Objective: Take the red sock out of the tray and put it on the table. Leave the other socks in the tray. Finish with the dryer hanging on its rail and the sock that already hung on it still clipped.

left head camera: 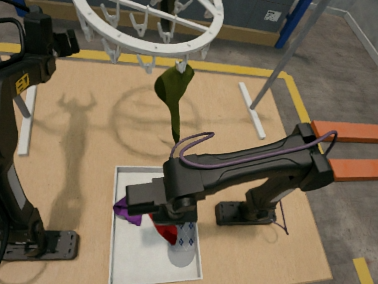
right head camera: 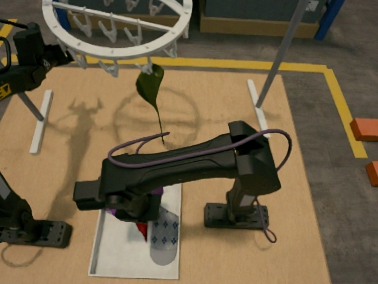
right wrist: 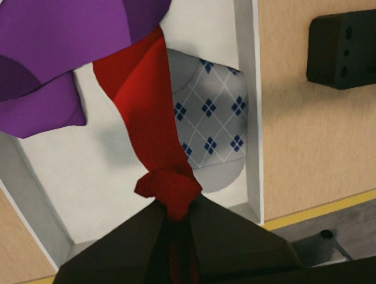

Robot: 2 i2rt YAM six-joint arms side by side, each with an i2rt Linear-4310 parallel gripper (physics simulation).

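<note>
The red sock is pinched at one end by my right gripper, which is shut on it over the tray. Its other end runs under the purple sock. A grey argyle sock lies in the tray beside it. The right arm hides its fingertips in both head views. The round white dryer hangs above; an olive sock is clipped to it. My left gripper is open, left of the dryer.
A grey post with a white foot stands at the right; another white foot is at the left. The dryer's top and hook lie outside the head views. Orange bars show at the far right.
</note>
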